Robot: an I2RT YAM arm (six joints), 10 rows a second.
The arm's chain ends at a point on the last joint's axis. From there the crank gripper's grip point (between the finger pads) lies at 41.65 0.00 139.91 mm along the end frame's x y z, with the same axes.
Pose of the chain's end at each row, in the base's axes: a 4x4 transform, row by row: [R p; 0 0 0 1], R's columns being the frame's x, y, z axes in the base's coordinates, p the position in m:
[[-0.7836, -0.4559, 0.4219, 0.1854], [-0.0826, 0.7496, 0.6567, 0.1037], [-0.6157, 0.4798, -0.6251, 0.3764], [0, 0, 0, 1]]
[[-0.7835, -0.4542, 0.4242, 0.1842], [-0.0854, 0.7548, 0.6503, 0.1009], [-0.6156, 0.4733, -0.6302, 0.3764], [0, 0, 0, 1]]
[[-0.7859, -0.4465, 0.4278, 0.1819], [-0.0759, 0.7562, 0.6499, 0.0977], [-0.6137, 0.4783, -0.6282, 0.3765], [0, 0, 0, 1]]
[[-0.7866, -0.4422, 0.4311, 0.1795], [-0.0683, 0.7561, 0.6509, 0.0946], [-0.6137, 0.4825, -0.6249, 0.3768], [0, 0, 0, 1]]
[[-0.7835, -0.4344, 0.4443, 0.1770], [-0.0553, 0.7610, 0.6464, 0.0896], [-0.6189, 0.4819, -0.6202, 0.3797], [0, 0, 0, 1]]
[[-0.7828, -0.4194, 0.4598, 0.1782], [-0.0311, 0.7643, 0.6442, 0.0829], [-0.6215, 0.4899, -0.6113, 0.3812], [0, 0, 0, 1]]
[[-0.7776, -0.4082, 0.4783, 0.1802], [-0.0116, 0.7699, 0.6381, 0.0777], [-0.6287, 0.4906, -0.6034, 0.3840], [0, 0, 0, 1]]
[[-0.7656, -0.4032, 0.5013, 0.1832], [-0.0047, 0.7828, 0.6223, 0.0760], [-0.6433, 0.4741, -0.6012, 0.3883], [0, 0, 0, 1]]
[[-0.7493, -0.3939, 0.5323, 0.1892], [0.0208, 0.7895, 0.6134, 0.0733], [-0.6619, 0.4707, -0.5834, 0.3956], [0, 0, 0, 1]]
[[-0.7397, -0.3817, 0.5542, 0.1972], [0.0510, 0.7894, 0.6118, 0.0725], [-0.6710, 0.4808, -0.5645, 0.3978], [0, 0, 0, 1]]
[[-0.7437, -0.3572, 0.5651, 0.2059], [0.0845, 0.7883, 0.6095, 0.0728], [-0.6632, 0.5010, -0.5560, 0.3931], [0, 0, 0, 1]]
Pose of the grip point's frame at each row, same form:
[[-0.7836, -0.4559, 0.4219, 0.2118], [-0.0826, 0.7496, 0.6567, 0.1921], [-0.6157, 0.4798, -0.6251, 0.2633], [0, 0, 0, 1]]
[[-0.7835, -0.4542, 0.4242, 0.2109], [-0.0854, 0.7548, 0.6503, 0.1883], [-0.6156, 0.4733, -0.6302, 0.2626], [0, 0, 0, 1]]
[[-0.7859, -0.4465, 0.4278, 0.2090], [-0.0759, 0.7562, 0.6499, 0.1855], [-0.6137, 0.4783, -0.6282, 0.2630], [0, 0, 0, 1]]
[[-0.7866, -0.4422, 0.4311, 0.2071], [-0.0683, 0.7561, 0.6509, 0.1828], [-0.6137, 0.4825, -0.6249, 0.2638], [0, 0, 0, 1]]
[[-0.7835, -0.4344, 0.4443, 0.2065], [-0.0553, 0.7610, 0.6464, 0.1777], [-0.6189, 0.4819, -0.6202, 0.2672], [0, 0, 0, 1]]
[[-0.7828, -0.4194, 0.4598, 0.2099], [-0.0311, 0.7643, 0.6442, 0.1717], [-0.6215, 0.4899, -0.6113, 0.2698], [0, 0, 0, 1]]
[[-0.7776, -0.4082, 0.4783, 0.2147], [-0.0116, 0.7699, 0.6381, 0.1665], [-0.6287, 0.4906, -0.6034, 0.2734], [0, 0, 0, 1]]
[[-0.7656, -0.4032, 0.5013, 0.2214], [-0.0047, 0.7828, 0.6223, 0.1629], [-0.6433, 0.4741, -0.6012, 0.2774], [0, 0, 0, 1]]
[[-0.7493, -0.3939, 0.5323, 0.2325], [0.0208, 0.7895, 0.6134, 0.1600], [-0.6619, 0.4707, -0.5834, 0.2864], [0, 0, 0, 1]]
[[-0.7397, -0.3817, 0.5542, 0.2439], [0.0510, 0.7894, 0.6118, 0.1602], [-0.6710, 0.4808, -0.5645, 0.2909], [0, 0, 0, 1]]
[[-0.7437, -0.3572, 0.5651, 0.2540], [0.0845, 0.7883, 0.6095, 0.1616], [-0.6632, 0.5010, -0.5560, 0.2877], [0, 0, 0, 1]]

